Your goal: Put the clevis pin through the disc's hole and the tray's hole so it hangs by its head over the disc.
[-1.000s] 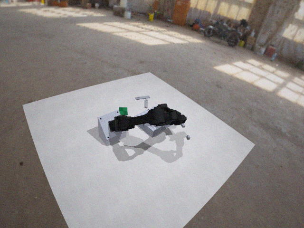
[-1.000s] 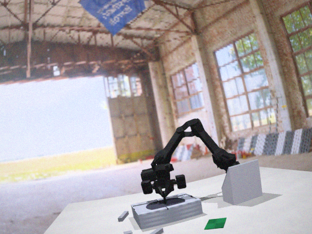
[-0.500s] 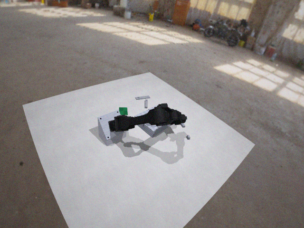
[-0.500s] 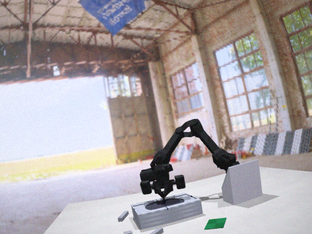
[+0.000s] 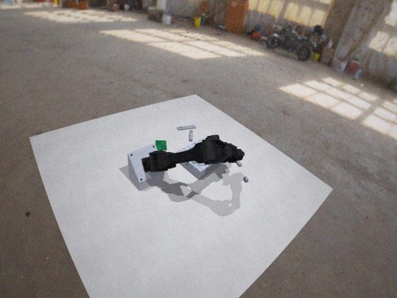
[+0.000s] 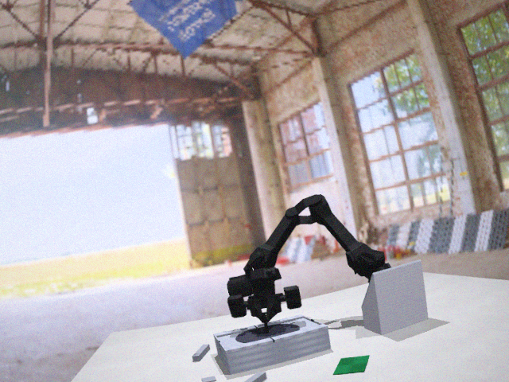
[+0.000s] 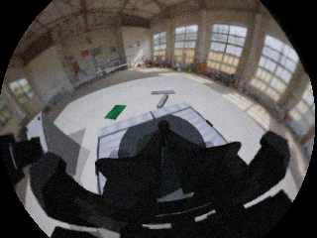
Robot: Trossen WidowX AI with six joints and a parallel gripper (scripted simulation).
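The clevis pin lies 10 mm below my gripper tip. Round my gripper tip: green square (210 mm to the left, 150 mm behind, 90 mm below); then dark aluminium disc (30 mm below); then rimmed steel tray (50 mm below, 10 mm to the right).
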